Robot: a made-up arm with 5 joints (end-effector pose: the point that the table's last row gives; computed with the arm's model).
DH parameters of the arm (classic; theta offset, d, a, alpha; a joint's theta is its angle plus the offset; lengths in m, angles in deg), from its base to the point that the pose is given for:
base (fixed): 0 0 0.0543 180
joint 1: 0 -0.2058 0.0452 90
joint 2: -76.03 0 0.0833 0
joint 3: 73.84 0 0.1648 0
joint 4: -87.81 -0.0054 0 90
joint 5: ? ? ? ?
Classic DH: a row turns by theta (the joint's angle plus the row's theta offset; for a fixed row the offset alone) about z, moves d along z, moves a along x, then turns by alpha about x.
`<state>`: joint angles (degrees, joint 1 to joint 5).
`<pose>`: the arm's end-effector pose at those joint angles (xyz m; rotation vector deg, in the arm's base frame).
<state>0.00 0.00 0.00 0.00 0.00</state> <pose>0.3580 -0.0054 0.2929 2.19 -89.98 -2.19</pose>
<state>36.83 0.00 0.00 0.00 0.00</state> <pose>0.2941 -0.1864 0.2929 -26.78 -87.48 -31.00</pose>
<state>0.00 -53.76 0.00 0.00 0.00</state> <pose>0.1820 -0.0054 0.4658 3.50 -143.72 -1.15</pose>
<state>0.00 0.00 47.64 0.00 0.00</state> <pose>0.2849 -0.0054 0.1147 1.03 -42.35 -2.66</pose>
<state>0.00 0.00 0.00 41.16 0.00</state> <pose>0.3398 -0.0054 0.2444 1.19 -48.83 -2.62</pose>
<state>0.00 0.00 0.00 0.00 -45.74</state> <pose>0.3580 -0.0054 0.2929 37.91 -84.09 -37.91</pose>
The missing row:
joint 5: -2.79 -0.0737 0 0
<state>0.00 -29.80 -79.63 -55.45 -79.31</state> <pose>-0.0551 -0.0054 0.4584 -73.59 84.51 -56.34</pose>
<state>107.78 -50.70 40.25 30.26 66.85</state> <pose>-0.0197 -0.2131 0.2836 -71.55 -5.10 -38.01</pose>
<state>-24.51 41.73 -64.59 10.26 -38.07</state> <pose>0.3616 0.1342 0.3386 55.55 -86.58 -11.72</pose>
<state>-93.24 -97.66 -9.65 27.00 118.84</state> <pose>0.0642 -0.0798 0.4430 34.99 173.46 -14.51</pose>
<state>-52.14 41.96 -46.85 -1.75 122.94</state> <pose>0.2740 0.2738 0.2813 -73.12 -108.38 116.14</pose>
